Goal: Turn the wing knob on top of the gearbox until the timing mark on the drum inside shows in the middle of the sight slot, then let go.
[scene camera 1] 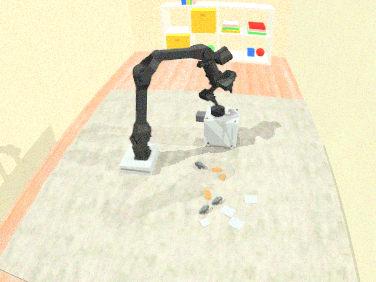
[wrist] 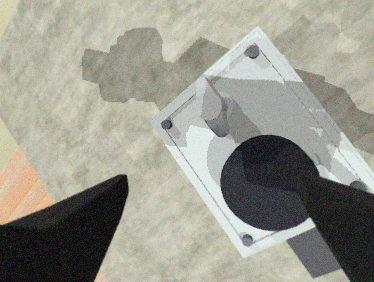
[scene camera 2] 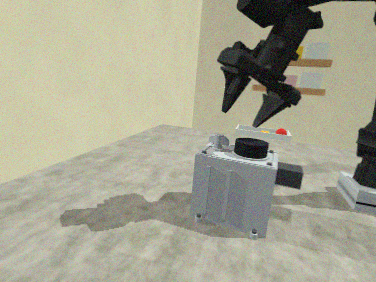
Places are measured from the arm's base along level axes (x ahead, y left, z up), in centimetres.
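Pixels of known places: gripper, fingertip midpoint: (scene camera 1: 224, 99) (wrist: 212, 181) (scene camera 2: 239, 120); arm's base at its link origin: (scene camera 1: 142, 155) (scene camera 2: 371, 184).
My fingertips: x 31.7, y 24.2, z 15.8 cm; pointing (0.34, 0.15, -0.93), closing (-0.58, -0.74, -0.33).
For each thing: its top centre in the pictures, then the offset to it from my fingertips. "*": a spot on its surface instead.
- grey gearbox at its top centre: (wrist: 267, 190) (scene camera 2: 252, 138) (scene camera 1: 217, 106) dx -2.8, dy -1.3, dz -3.4 cm
- wide black round cap at a spot on its surface: (wrist: 265, 200) (scene camera 2: 255, 142) (scene camera 1: 216, 107) * dx -3.5, dy -0.6, dz -4.2 cm
- dark box at a spot on its surface: (wrist: 314, 252) (scene camera 2: 290, 168) (scene camera 1: 201, 112) * dx -10.5, dy -0.3, dz -8.0 cm
The grey gearbox (scene camera 1: 220, 132) (scene camera 2: 232, 195) (wrist: 270, 107) stands upright on the mat. Its pale wing knob (scene camera 2: 218, 142) (wrist: 211, 107) stands on the top, beside a wide black round cap (scene camera 1: 217, 110) (scene camera 2: 251, 148) (wrist: 265, 200). A dark box (scene camera 1: 200, 116) (scene camera 2: 290, 175) (wrist: 314, 252) sticks out of one side. The sight slot and the timing mark do not show. My gripper (scene camera 1: 224, 98) (scene camera 2: 240, 119) (wrist: 212, 181) is open and empty, tilted above the gearbox top. In the wrist view its right finger overlaps the black cap; the left fingertip appears outside the gearbox outline. The knob is not between the fingers.
Dark winged pieces (scene camera 1: 217, 200), orange pieces (scene camera 1: 207, 194) and white squares (scene camera 1: 251, 199) lie on the mat in front of the gearbox. A white tray (scene camera 2: 245, 128) with a red ball (scene camera 2: 281, 132) stands behind it. A white shelf unit (scene camera 1: 273, 45) stands at the back.
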